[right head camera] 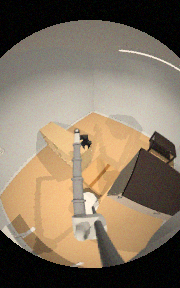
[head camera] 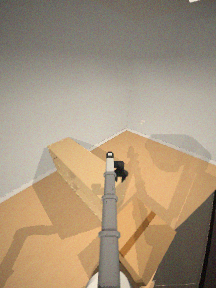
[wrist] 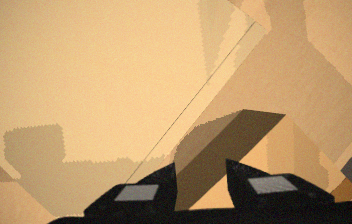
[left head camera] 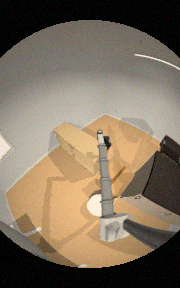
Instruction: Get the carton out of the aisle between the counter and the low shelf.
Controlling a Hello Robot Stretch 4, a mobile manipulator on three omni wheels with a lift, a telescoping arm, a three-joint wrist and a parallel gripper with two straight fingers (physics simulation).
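Where they show: gripper, fingertip midpoint: [right head camera: 85, 148] [head camera: 119, 181] [wrist: 201, 175]; robot's base, link origin: [right head camera: 86, 202] [left head camera: 98, 204].
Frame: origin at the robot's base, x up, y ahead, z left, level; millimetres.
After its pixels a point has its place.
Note:
The carton [head camera: 156, 241] {x 379, y 340, z -389 mm} [left head camera: 118, 175] {x 380, y 427, z -305 mm} [right head camera: 99, 176] {x 379, y 389, z -252 mm} [wrist: 280, 157] {x 379, y 649, z -267 mm} is a tan box with a brown tape stripe. It stands on the floor in the aisle between the pale wooden low shelf [head camera: 80, 156] {x 583, y 1174, z 392 mm} [left head camera: 75, 139] {x 583, y 1031, z 369 mm} [right head camera: 57, 139] {x 583, y 1021, z 399 mm} [wrist: 100, 75] {x 583, y 822, z 29 mm} and the dark-topped counter [head camera: 192, 255] {x 711, y 200, z -458 mm} [left head camera: 165, 175] {x 883, y 158, z -703 mm} [right head camera: 155, 175] {x 883, y 121, z -771 mm}. My gripper [head camera: 121, 177] [left head camera: 107, 145] [right head camera: 87, 145] {x 670, y 721, z -87 mm} [wrist: 201, 175] {x 670, y 721, z -87 mm} is open with nothing between the fingers. It hangs by the near end of the shelf, past the carton's far side in the head view. The wrist view shows a shaded side face of the carton beyond the fingertips. The arm hides part of the shelf and carton.
A small dark open-framed piece of furniture [left head camera: 171, 147] {x 423, y 806, z -2032 mm} [right head camera: 163, 145] {x 423, y 735, z -2104 mm} stands behind the counter. Grey walls [head camera: 60, 100] {x 1171, y 1765, z 748 mm} meet in a corner behind the shelf. My round white base [left head camera: 95, 205] {x 187, y -10, z 60 mm} [right head camera: 90, 201] {x 187, y 19, z -79 mm} is close to the carton's near side. Arm shadows cross the floor.

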